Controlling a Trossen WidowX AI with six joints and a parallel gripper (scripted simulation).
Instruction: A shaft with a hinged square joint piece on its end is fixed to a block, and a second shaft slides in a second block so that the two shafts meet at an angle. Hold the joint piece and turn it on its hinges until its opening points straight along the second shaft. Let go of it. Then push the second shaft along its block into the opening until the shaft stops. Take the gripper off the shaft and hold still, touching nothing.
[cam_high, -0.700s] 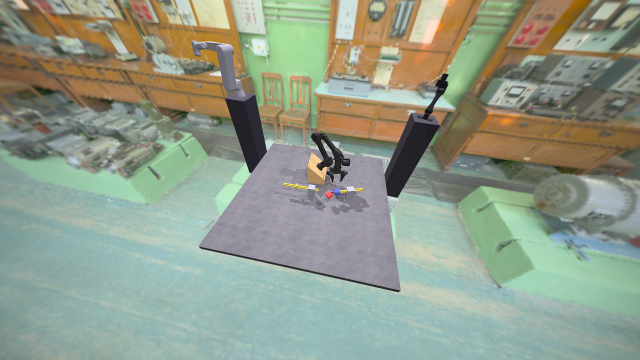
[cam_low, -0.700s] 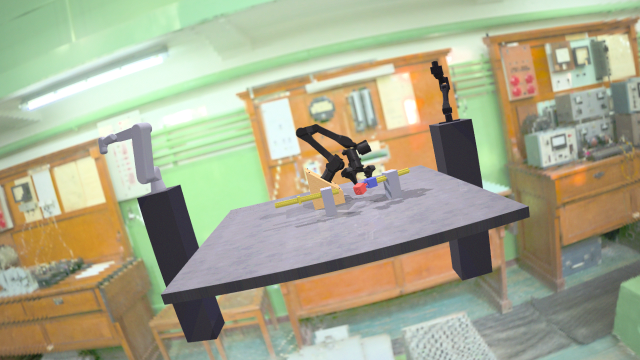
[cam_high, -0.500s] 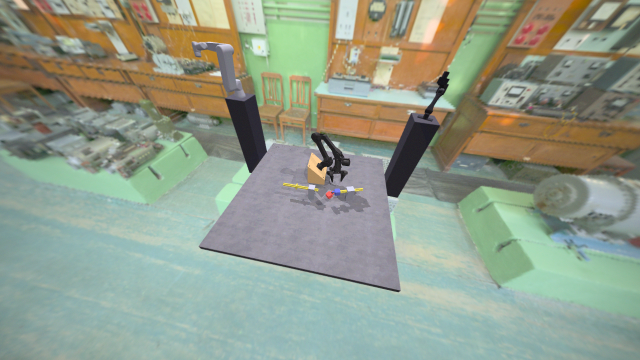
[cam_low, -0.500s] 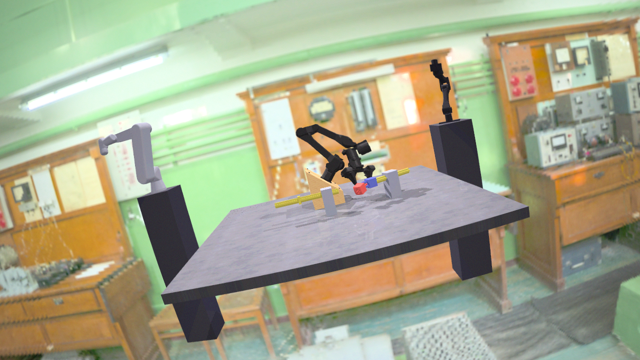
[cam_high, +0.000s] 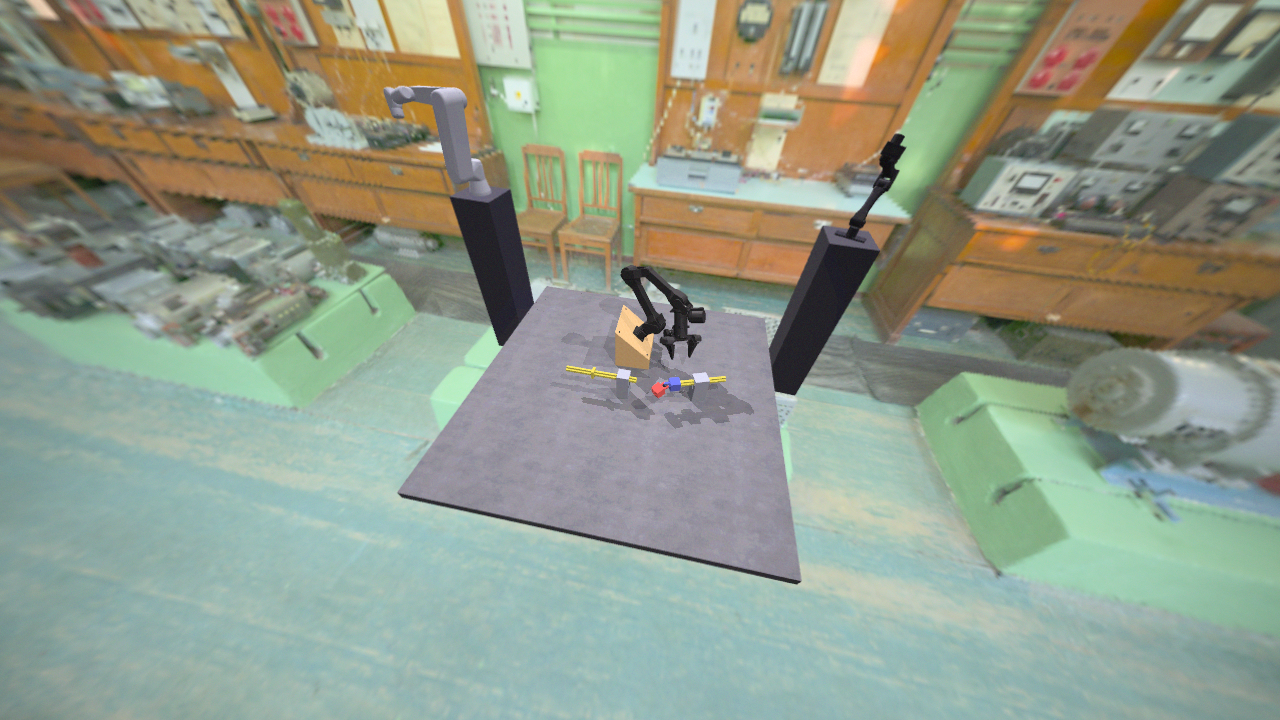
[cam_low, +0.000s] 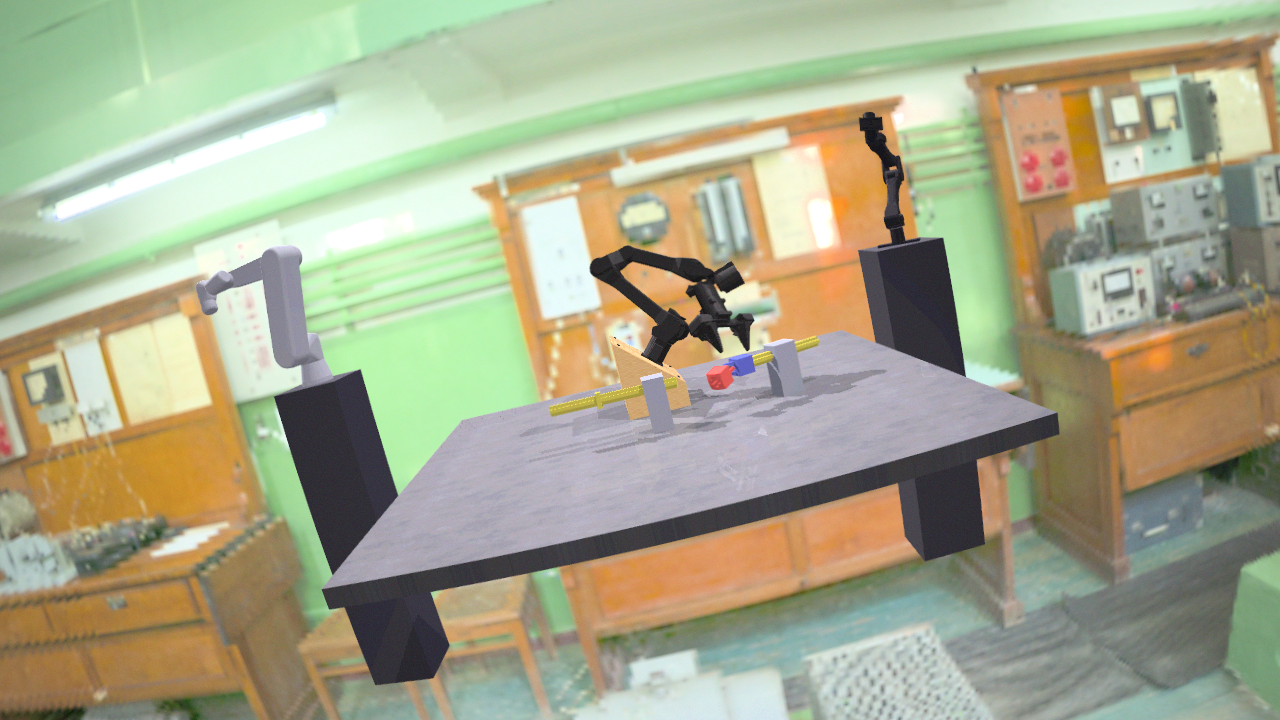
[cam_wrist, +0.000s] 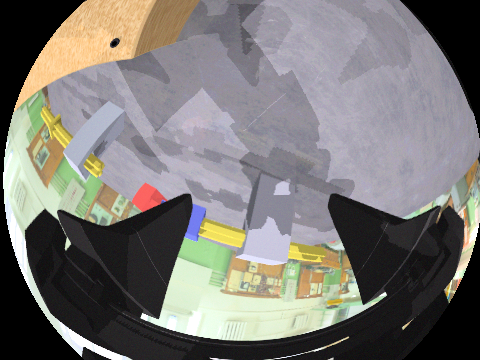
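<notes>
My gripper tip is 190 mm short of the red square joint piece, 60 mm to the left of it and 20 mm above it.
</notes>
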